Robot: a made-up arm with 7 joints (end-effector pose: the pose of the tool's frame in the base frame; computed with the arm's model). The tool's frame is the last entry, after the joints.
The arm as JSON. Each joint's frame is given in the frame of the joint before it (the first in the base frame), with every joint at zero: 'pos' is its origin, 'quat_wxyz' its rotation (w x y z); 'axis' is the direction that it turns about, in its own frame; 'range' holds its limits. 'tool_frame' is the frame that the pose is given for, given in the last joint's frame.
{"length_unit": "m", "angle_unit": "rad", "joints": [
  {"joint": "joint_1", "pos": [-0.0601, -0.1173, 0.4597], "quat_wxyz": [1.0, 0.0, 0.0, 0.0], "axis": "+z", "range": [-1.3, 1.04]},
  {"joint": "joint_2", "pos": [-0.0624, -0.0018, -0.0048], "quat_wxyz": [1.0, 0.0, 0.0, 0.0], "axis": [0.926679, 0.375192, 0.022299], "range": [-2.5, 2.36]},
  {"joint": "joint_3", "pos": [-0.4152, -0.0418, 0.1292], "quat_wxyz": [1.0, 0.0, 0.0, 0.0], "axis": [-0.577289, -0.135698, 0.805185], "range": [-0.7, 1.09]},
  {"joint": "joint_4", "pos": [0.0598, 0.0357, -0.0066], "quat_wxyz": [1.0, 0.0, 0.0, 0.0], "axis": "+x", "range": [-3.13, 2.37]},
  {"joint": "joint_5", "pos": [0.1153, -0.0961, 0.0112], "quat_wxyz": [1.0, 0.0, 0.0, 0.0], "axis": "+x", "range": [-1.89, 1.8]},
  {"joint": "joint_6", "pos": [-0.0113, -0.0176, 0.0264], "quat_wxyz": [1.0, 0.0, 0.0, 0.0], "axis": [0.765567, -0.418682, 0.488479], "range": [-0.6, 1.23]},
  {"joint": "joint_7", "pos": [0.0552, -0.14, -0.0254], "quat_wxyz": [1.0, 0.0, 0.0, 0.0], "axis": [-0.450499, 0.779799, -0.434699], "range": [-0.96, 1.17]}
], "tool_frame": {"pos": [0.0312, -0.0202, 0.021], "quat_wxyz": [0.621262, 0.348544, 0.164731, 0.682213]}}
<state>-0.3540 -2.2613 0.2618 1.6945 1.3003 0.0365 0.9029</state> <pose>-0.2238 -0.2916 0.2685 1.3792 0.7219 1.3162</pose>
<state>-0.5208 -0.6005 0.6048 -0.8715 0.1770 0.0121 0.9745</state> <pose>-0.2166 0.1932 0.7193 -0.3987 1.2182 -0.2740</pose>
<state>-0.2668 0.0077 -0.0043 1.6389 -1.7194 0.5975 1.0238</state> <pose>-0.2684 -0.2154 0.4595 1.1841 0.6858 0.9995</pose>
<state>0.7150 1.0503 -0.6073 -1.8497 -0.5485 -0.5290 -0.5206</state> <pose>0.0675 -0.3453 0.6697 -0.6355 1.9897 1.7902</pose>
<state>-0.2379 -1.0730 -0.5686 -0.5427 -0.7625 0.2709 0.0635</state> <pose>-0.4432 -0.0075 0.7485 -0.4174 1.0198 0.1932</pose>
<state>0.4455 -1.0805 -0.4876 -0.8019 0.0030 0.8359 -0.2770</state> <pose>-0.3572 -0.2927 0.7295 -0.5621 0.6083 2.1389</pose>
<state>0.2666 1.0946 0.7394 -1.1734 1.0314 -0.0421 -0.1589</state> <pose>-0.0761 -0.4130 0.6710 1.1429 0.1605 2.5699</pose>
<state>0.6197 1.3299 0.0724 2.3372 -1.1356 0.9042 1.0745</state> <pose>-0.2114 -0.1693 0.5293 -2.2251 0.4194 -0.6262</pose>
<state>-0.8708 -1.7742 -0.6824 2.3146 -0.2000 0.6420 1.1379</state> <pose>-0.1528 -0.0844 0.4181 0.7295 -0.2613 1.7250</pose>
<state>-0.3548 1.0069 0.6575 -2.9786 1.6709 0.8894 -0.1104</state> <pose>-0.2266 -0.1050 0.7851 0.3882 0.3445 2.3688</pose>
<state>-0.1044 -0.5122 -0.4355 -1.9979 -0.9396 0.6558 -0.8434</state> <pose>-0.2172 0.0408 0.6578 -0.1620 2.2903 0.7162</pose>
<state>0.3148 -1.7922 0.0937 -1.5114 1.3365 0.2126 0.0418</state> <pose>-0.4308 -0.0408 0.4637 -1.2255 0.9531 1.1277</pose>
